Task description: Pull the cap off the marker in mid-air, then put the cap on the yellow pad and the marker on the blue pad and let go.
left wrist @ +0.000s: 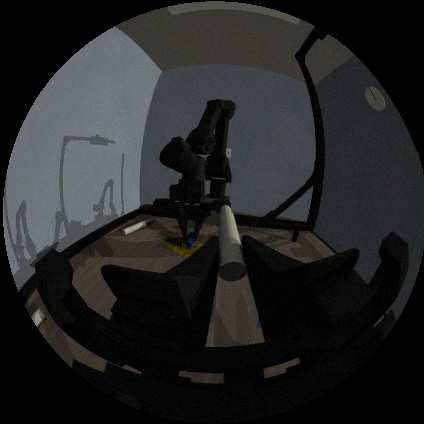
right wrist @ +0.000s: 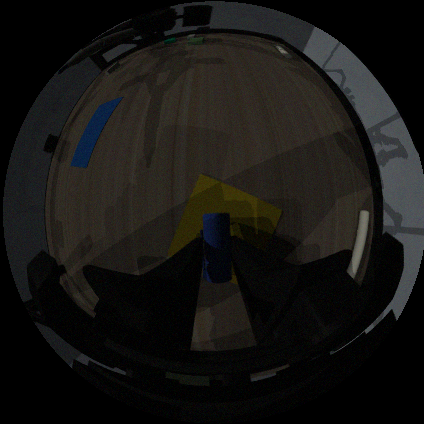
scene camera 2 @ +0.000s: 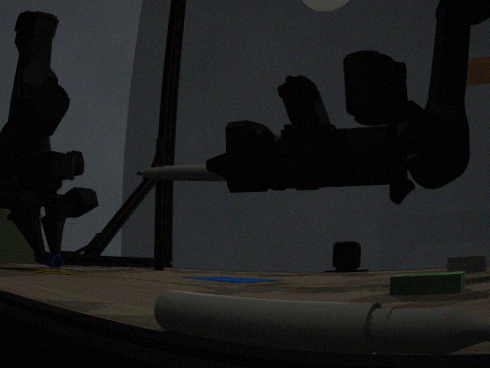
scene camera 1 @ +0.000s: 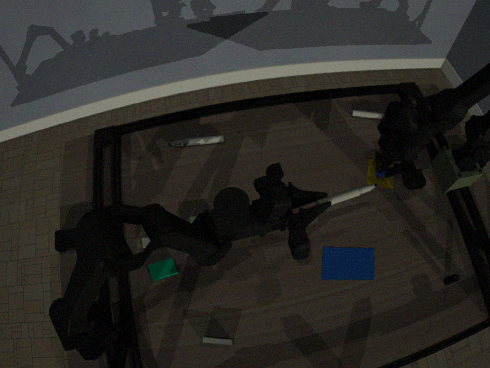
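Note:
My left gripper is shut on the white marker, holding it roughly level, high above the table, its bare tip pointing away from the fingers. My right gripper points down, shut on the blue cap. The cap lies level, very low over the yellow pad; whether it touches is unclear. The blue pad lies flat and bare.
White markers lie at the back and back right in scene camera 1. A white bar lies at the front. A green block is near the left arm's base. A pale green box stands at the right edge.

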